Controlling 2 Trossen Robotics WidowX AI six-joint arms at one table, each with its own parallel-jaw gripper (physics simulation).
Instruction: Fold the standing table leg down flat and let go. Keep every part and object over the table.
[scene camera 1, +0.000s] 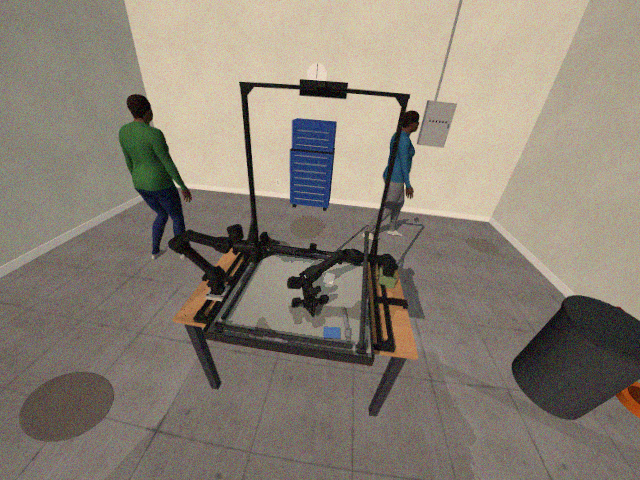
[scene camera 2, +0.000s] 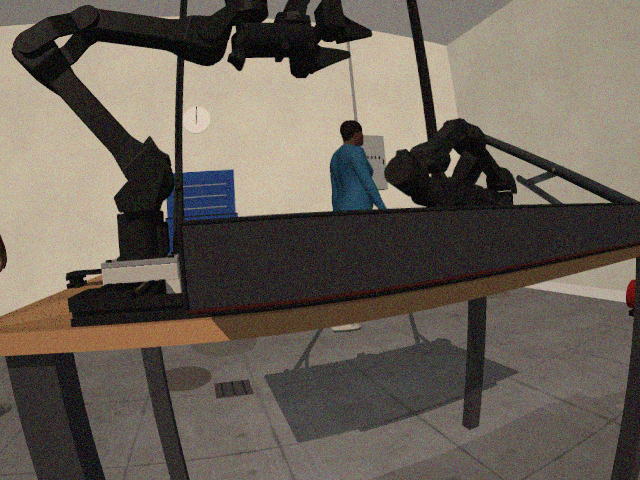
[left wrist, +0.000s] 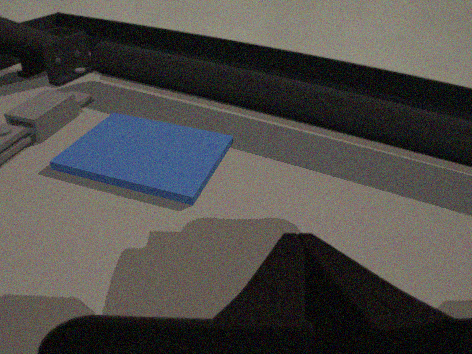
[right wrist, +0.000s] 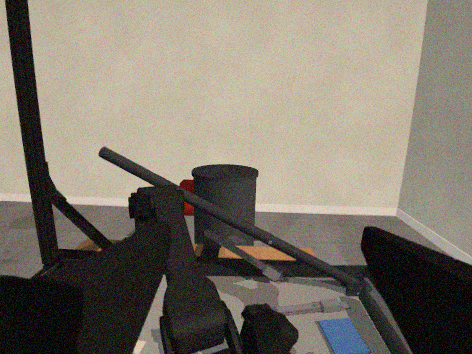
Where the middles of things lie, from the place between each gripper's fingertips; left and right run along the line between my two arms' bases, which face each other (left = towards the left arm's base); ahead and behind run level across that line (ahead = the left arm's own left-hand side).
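The table leg (scene camera 2: 590, 185) is 100 mm ahead of my right hand, 430 mm to the left of it and 170 mm below it. Blue pad (left wrist: 174, 162), also from my right hand: 250 mm ahead, 230 mm to the left, 330 mm below.
Relative to the blue pad, my left gripper is 7 cm to the right of it, 8 cm short of it and 3 cm above it. Table leg, from my left hand: 7 cm behind, 27 cm to the left, 13 cm above. Going by their middles, of the things named here the blue pad is the nearest to my left gripper. By its middle, the table leg is nearer to my left gripper than to my right hand.
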